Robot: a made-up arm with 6 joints. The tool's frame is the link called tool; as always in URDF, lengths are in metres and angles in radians. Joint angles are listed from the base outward. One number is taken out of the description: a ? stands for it. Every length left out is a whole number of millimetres.
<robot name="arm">
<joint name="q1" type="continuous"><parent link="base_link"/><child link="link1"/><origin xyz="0.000 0.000 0.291" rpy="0.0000 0.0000 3.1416"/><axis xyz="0 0 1"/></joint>
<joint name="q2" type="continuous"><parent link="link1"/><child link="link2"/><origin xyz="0.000 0.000 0.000" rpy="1.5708 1.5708 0.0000"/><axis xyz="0 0 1"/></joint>
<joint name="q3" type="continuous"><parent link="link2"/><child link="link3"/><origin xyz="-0.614 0.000 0.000" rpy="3.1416 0.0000 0.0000"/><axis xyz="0 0 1"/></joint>
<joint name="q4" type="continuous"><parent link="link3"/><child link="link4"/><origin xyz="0.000 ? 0.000" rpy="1.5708 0.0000 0.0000"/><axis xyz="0 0 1"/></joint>
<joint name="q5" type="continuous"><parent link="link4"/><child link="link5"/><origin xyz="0.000 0.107 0.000" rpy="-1.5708 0.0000 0.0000"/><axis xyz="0 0 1"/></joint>
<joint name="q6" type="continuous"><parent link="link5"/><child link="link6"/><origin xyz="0.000 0.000 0.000" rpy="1.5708 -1.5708 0.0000"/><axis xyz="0 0 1"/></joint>
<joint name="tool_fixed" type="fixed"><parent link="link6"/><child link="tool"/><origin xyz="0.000 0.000 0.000" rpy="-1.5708 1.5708 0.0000"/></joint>
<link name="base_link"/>
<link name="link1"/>
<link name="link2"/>
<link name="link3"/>
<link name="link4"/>
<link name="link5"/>
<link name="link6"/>
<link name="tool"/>
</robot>
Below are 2 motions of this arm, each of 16 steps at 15 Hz.
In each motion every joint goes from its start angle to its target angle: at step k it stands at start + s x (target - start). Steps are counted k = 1, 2, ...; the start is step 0. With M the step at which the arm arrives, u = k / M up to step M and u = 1 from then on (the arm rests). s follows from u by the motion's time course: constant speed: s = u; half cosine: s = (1 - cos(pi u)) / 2; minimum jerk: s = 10 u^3 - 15 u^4 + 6 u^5.
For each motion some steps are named. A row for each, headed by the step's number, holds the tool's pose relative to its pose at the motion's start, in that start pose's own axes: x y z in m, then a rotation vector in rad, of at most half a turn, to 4 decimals.
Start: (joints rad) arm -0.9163 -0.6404 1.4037 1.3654 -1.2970 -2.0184
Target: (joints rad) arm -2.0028 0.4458 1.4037 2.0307 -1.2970 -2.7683
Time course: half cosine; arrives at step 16
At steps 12, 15, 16:
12: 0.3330 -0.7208 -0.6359 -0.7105 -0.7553 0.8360
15: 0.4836 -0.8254 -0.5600 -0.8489 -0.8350 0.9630
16: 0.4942 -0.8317 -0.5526 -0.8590 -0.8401 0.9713

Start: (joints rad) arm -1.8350 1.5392 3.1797 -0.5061 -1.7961 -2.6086
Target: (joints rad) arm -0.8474 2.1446 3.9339 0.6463 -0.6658 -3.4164
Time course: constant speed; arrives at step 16
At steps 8, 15, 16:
8: 0.0265 -0.3317 0.0157 0.4203 0.5872 0.2957
15: -0.0890 -0.5773 0.0827 0.7422 1.1620 0.3913
16: -0.1124 -0.6040 0.0977 0.7794 1.2445 0.3938

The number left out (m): 0.599
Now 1 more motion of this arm.
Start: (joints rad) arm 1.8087 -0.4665 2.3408 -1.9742 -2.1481 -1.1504
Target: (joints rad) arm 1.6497 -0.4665 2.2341 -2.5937 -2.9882 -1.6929
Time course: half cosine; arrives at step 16
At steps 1, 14, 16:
1: 0.0014 0.0002 0.0013 0.0035 0.0086 -0.0060
14: 0.1370 0.0105 0.1052 0.1214 0.5773 -0.7421
16: 0.1423 0.0105 0.1085 0.1158 0.5864 -0.7737

